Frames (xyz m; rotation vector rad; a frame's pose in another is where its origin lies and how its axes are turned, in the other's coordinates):
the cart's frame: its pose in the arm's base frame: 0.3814 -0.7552 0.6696 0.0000 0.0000 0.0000
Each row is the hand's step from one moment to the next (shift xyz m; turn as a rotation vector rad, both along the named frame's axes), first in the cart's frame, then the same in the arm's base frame.
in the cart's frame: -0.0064 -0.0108 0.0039 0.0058 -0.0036 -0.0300
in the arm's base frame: -0.0064 -0.0108 0.0039 0.0058 -0.0036 -0.0300
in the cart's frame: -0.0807 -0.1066 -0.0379 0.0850 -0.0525 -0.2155
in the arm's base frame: -0.0807 -0.1066 -0.0379 0.0850 -0.0525 -0.2155
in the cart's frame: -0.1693 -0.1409 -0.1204 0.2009 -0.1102 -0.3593
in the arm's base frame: -0.1693 -0.1409 -0.1204 0.2009 -0.1102 -0.3593
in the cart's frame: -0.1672 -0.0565 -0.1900 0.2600 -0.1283 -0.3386
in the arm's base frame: -0.1672 -0.0565 -0.1900 0.2600 -0.1283 -0.3386
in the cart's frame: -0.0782 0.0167 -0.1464 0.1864 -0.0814 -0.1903
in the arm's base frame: -0.0782 0.0167 -0.1464 0.1864 -0.0814 -0.1903
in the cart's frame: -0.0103 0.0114 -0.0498 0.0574 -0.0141 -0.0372
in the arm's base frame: -0.0103 0.0114 -0.0498 0.0574 -0.0141 -0.0372
